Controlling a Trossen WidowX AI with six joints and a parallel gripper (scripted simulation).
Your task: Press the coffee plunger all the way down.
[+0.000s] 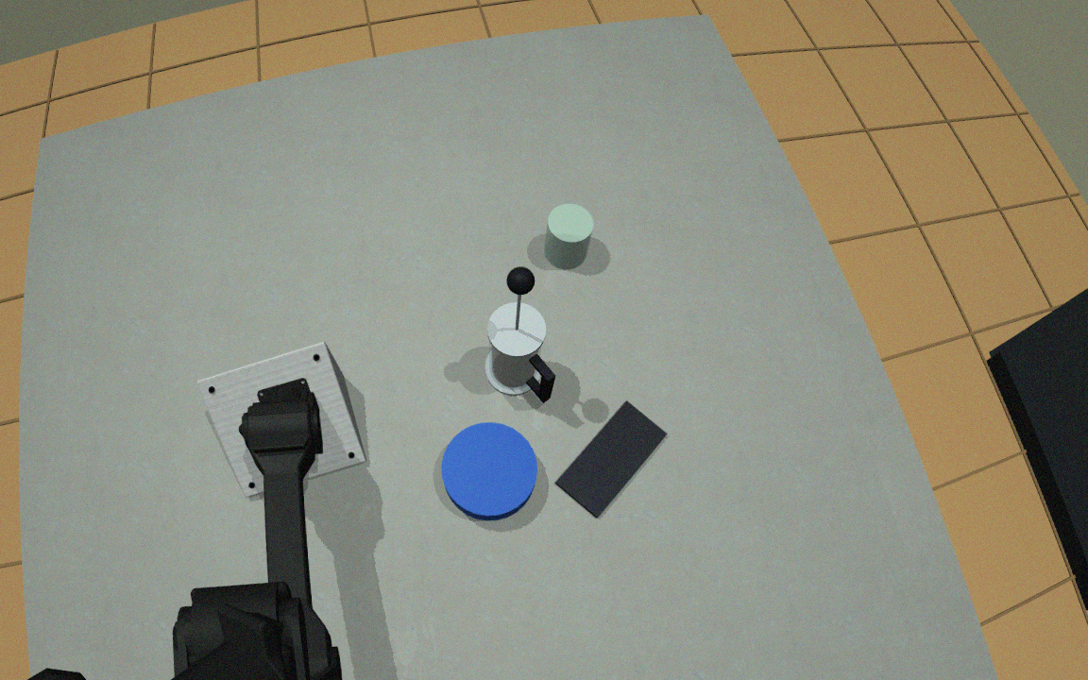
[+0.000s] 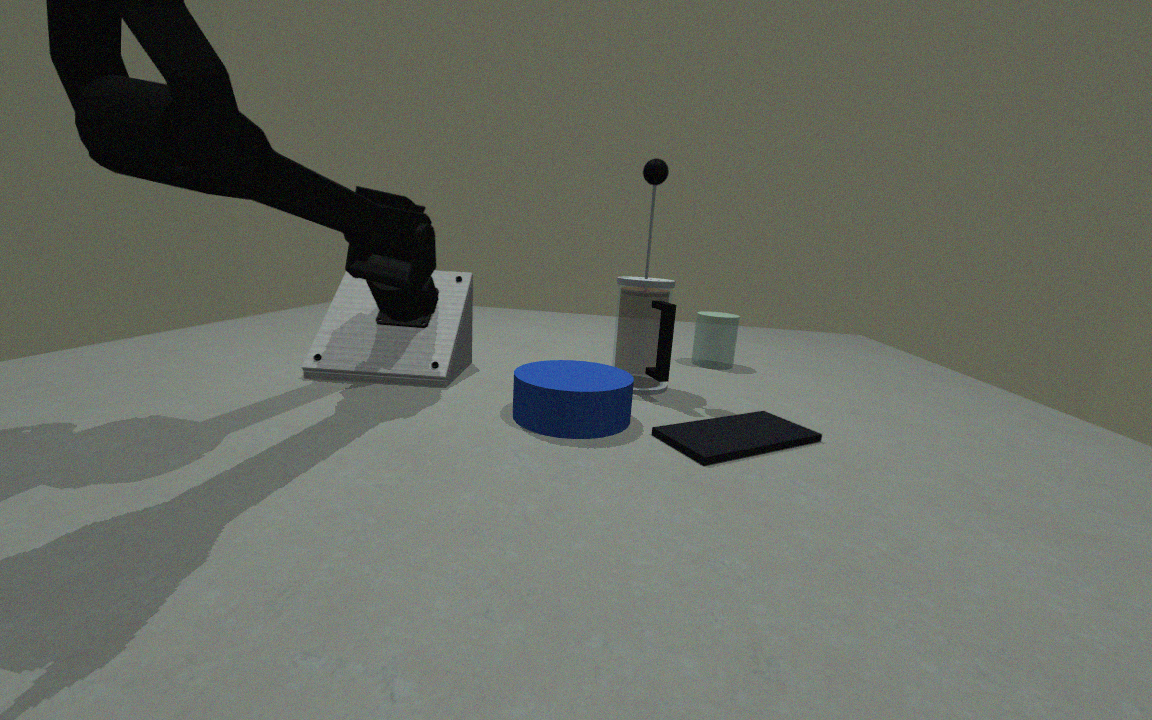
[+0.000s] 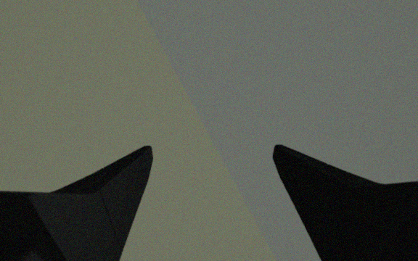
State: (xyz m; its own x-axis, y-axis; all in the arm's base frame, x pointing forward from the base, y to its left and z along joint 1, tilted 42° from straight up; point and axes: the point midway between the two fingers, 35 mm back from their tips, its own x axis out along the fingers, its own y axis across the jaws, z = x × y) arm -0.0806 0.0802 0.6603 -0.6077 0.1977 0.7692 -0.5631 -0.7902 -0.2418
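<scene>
The coffee press is 400 mm ahead of my gripper tip, 370 mm to the left of it and 530 mm below it. Also, from my gripper tip: dark flat slab (480 mm ahead, 220 mm to the left, 650 mm below); pale green cylinder (520 mm ahead, 540 mm to the left, 610 mm below).
</scene>
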